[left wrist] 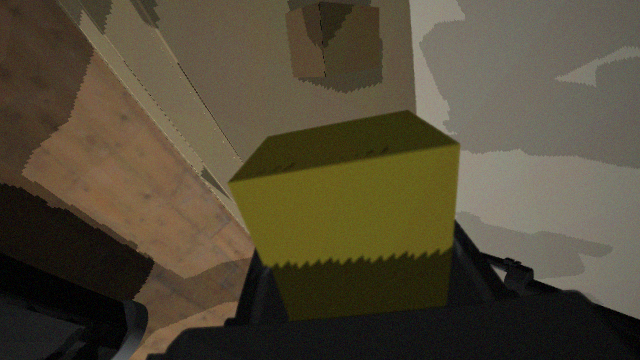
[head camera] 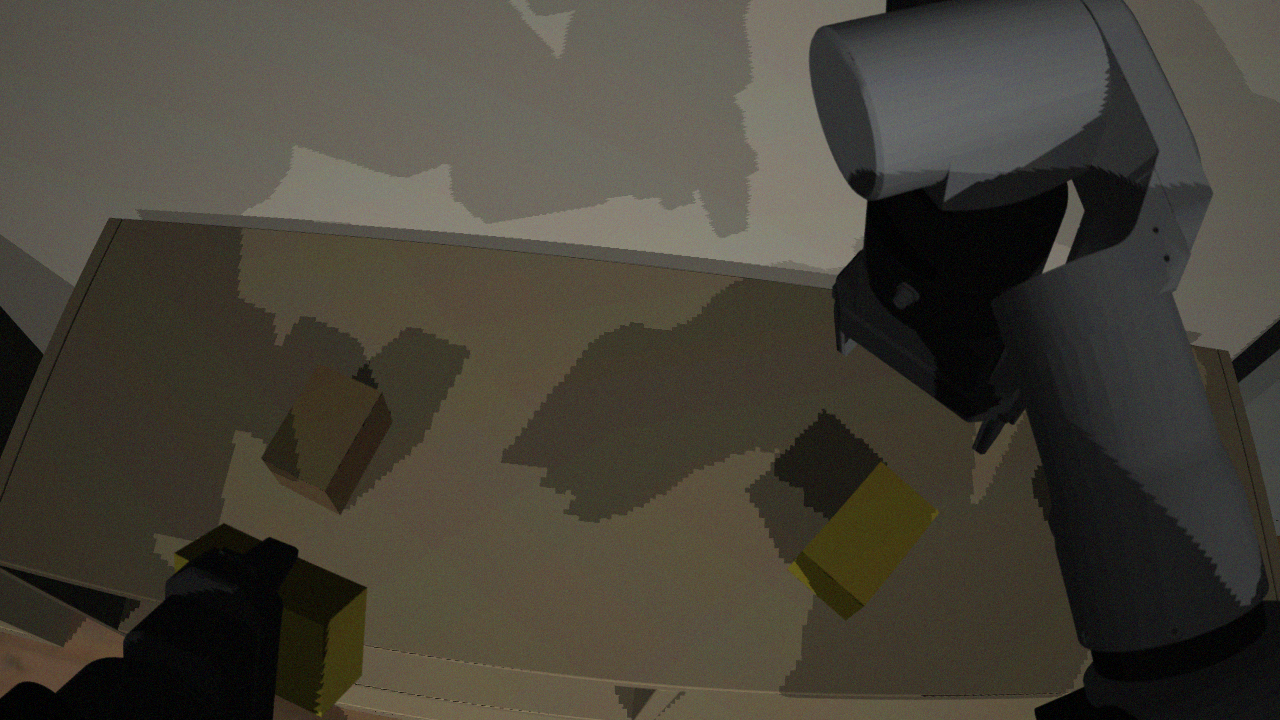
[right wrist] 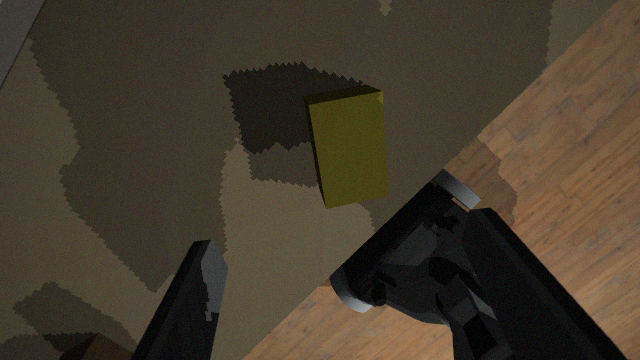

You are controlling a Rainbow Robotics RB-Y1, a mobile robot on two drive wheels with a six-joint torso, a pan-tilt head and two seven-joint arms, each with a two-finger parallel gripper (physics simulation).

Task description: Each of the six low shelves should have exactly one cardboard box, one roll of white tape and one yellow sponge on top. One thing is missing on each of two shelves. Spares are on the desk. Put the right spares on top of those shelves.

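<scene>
A yellow sponge (head camera: 344, 635) (left wrist: 350, 215) is held in my left gripper (head camera: 228, 559) (left wrist: 348, 208), which is shut on it near the desk's front edge. A second yellow sponge (head camera: 877, 528) (right wrist: 350, 150) rests on the desk (head camera: 537, 573) (left wrist: 225, 50) (right wrist: 450, 100). My right gripper (head camera: 913, 394) (right wrist: 339, 240) is open and empty above the desk, apart from that sponge; in the head camera it is up and to the right of it. A cardboard box (head camera: 331, 420) (left wrist: 350, 40) stands on the desk at the left of the head view. White tape and the low shelves do not show.
A pale surface (head camera: 581, 116) lies beyond the desk's far edge. Wooden floor (left wrist: 150, 175) (right wrist: 575, 175) shows beside the desk. A dark robot part (right wrist: 400, 250) shows low in the right wrist view. My right forearm (head camera: 1145, 465) covers the desk's right part.
</scene>
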